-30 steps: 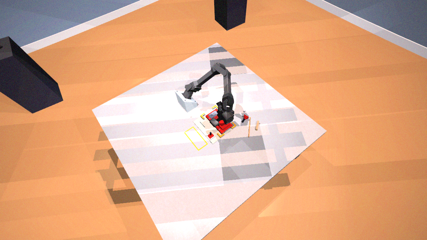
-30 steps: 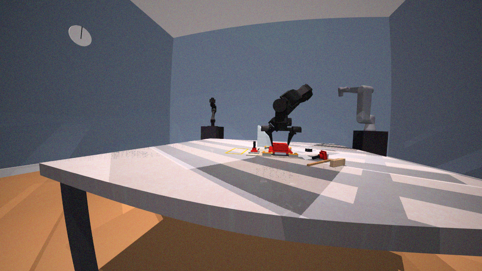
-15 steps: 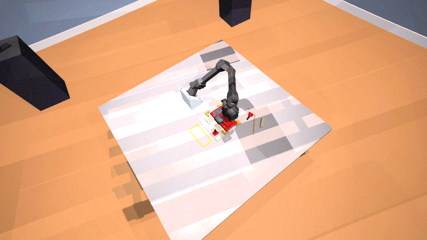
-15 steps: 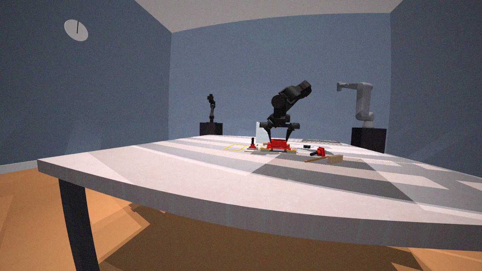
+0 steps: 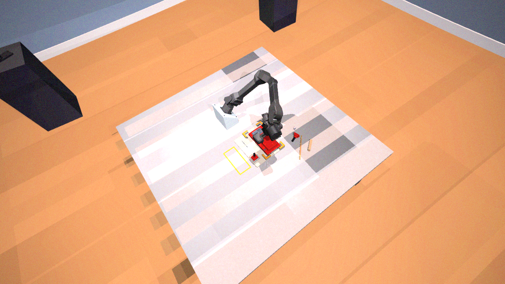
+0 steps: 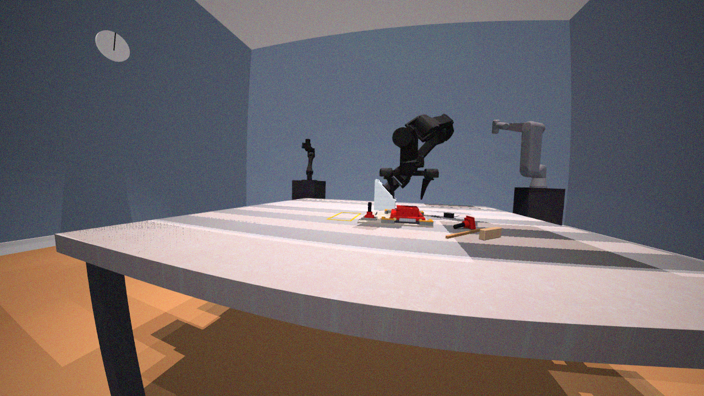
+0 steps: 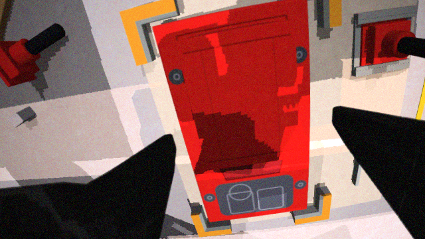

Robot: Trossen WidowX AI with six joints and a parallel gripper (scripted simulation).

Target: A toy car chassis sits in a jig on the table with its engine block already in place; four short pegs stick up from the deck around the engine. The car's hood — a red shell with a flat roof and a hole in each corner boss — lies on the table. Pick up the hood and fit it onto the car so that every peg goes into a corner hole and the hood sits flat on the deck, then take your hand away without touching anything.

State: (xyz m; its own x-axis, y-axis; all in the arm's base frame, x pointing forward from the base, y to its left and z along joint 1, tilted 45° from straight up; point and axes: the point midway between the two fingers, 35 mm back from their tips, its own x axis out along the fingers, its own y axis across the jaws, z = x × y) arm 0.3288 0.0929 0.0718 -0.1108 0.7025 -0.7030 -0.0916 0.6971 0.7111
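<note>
Right now my gripper tip is 4 cm above the red hood. The rest, counted from my gripper tip: thin wooden stick 16 cm to the left, 13 cm ahead, 7 cm below; small wooden block 22 cm to the left, 15 cm ahead, 6 cm below.
</note>
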